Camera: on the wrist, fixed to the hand. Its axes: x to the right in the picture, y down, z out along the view.
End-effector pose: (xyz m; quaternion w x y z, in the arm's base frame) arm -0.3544 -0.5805 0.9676 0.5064 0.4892 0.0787 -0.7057
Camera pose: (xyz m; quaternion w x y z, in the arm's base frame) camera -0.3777 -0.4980 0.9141 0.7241 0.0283 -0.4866 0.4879
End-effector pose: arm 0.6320 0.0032 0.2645 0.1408 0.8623 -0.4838 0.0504
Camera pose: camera 0.6956 0.0692 0.3070 0.0422 0.4875 0.8680 -0.0850
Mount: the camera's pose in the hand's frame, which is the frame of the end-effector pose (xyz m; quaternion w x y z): -0.0112 -0.0782 -0.0630 0.0021 0.0349 0.0448 -0.9984
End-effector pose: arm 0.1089 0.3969 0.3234 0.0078 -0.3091 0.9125 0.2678
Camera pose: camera 0.1719 0.3200 0.3415 0.2373 -0.9234 -0.2970 -0.0529
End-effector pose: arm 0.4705 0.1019 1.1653 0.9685 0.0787 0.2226 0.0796
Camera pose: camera 0.4419 0.0309 1.0993 0.0688 -0.1918 0.1252 -0.9710
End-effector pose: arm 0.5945 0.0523 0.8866 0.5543 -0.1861 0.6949 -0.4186
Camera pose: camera 0.5236 0.0387 0.9573 0.4414 0.6561 0.1741 0.5869
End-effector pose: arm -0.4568 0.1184 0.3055 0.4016 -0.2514 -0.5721 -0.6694
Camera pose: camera -0.5074 0.0620 0.2387 0.6331 -0.6147 0.2576 0.3937
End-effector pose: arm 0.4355 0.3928 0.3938 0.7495 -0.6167 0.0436 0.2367
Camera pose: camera 0.4718 0.3199 0.4536 0.2575 -0.0293 -0.5738 -0.7769
